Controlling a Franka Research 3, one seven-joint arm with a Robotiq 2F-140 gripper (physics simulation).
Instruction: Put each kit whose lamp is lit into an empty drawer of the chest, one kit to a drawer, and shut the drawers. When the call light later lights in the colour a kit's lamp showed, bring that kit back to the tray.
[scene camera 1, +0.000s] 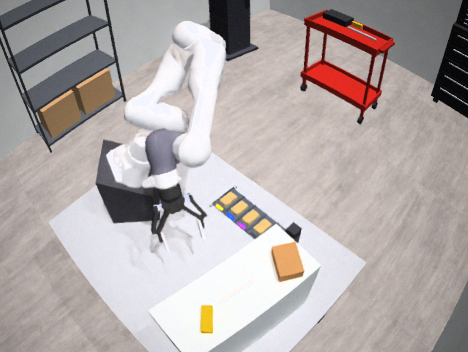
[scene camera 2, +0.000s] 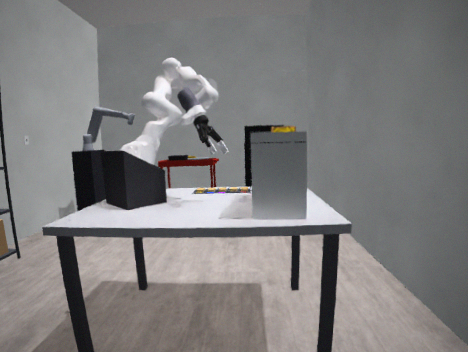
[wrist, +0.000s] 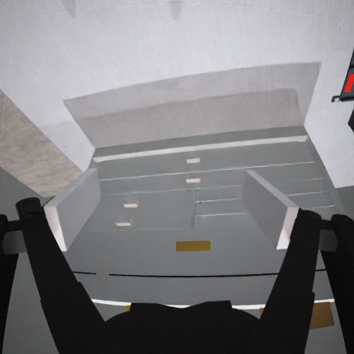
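My gripper (scene camera 1: 184, 237) (scene camera 2: 219, 148) (wrist: 171, 184) is open and empty, tilted towards the chest, high above the table in front of it. The chest (scene camera 1: 186, 305) (scene camera 2: 279, 175) is a grey block with a white top. Its drawer front shows in the wrist view, with drawers of different widths and small pale handles; the drawers look shut. The dark tray (scene camera 1: 235, 188) (scene camera 2: 195, 193) holds tan kits in a row, such as the end kit (scene camera 1: 228, 198). A yellow lamp (scene camera 1: 219, 206), a blue lamp (scene camera 1: 230, 216), a magenta lamp (scene camera 1: 242, 225) and a red lamp (wrist: 349, 83) are lit. The chest hides the tray's near end in scene view 1.
An orange-brown box (scene camera 1: 287, 261) (wrist: 322, 316) and a yellow block (scene camera 1: 206, 319) (scene camera 2: 283, 129) lie on the chest top. A black block (scene camera 1: 293, 231) stands between the tray's end and the chest. An ochre strip (wrist: 193, 245) shows on the chest front. A red cart (scene camera 1: 340, 86) stands beyond the table.
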